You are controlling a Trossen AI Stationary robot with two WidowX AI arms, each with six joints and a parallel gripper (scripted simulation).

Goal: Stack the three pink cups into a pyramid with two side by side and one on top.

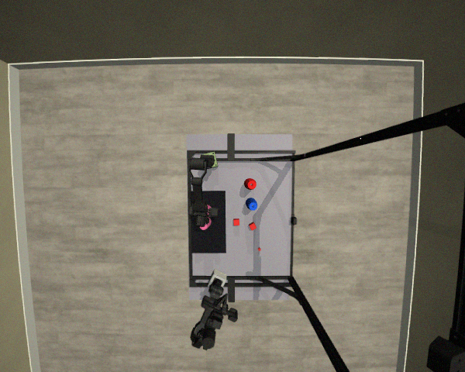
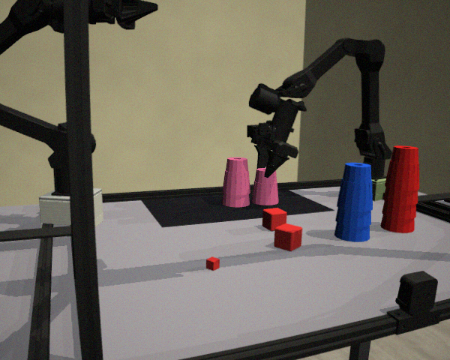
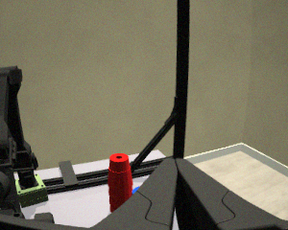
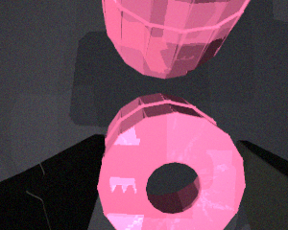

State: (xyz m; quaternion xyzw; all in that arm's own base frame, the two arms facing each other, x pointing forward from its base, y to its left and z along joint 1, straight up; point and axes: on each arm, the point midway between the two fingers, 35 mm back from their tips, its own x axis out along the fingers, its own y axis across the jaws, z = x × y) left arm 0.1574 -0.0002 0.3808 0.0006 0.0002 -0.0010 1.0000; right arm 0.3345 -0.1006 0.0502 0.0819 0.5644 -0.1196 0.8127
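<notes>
Now: right hand 11 cm above the black mat and 9 cm to the right of it. From my right hand the other things lie so: red cube 36 cm behind, 31 cm to the left, 10 cm below.
</notes>
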